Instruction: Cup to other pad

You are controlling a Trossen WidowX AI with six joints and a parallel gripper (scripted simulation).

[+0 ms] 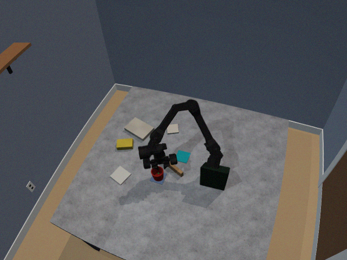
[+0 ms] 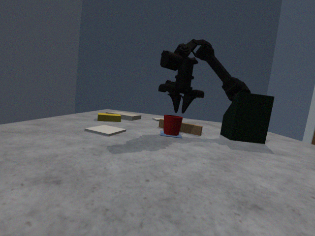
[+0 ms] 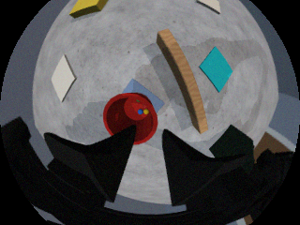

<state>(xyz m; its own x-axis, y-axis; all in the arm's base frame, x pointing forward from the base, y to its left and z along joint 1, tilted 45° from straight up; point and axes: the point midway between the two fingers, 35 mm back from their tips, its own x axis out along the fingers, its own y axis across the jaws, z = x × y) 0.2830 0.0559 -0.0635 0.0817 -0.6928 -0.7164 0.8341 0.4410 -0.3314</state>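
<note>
My gripper tip is 50 mm above the cup, 20 mm short of it and 10 mm to the right of it. Round my gripper tip: cyan pad (180 mm to the right, 100 mm below, 50 mm behind); then yellow block (340 mm ahead, 120 mm to the right, 70 mm below); then wooden bar (80 mm to the right, 80 mm below, 10 mm behind).
</note>
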